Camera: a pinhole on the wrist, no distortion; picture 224 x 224 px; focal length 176.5 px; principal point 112.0 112.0 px. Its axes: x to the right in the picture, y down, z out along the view. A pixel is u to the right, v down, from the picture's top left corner.
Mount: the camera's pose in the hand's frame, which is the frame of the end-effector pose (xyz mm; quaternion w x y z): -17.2 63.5 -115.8 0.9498 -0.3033 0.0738 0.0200
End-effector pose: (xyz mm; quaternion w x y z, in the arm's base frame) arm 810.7 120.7 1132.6 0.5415 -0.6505 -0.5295 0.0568
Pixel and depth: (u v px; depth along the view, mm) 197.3 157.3 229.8
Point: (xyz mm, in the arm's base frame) 1002.4 256.4 997.1
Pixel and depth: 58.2 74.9 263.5
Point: 802.2 192.7 915.2
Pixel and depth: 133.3 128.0 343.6
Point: 930.9 300.0 889.6
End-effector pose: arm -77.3 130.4 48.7 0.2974 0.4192 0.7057 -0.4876
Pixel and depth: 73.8 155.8 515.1
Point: 370.9 -38.1 -180.8
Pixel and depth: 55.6 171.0 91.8
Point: 64.6 195.4 36.2
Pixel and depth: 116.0 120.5 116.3
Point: 41.9 177.9 -1.6
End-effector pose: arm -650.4 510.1 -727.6 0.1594 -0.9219 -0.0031 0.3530
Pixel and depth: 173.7 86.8 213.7
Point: -643.4 384.9 -875.4
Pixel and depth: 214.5 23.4 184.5
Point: -615.7 455.2 -882.1
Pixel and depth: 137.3 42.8 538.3
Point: -841.1 459.5 -1180.9
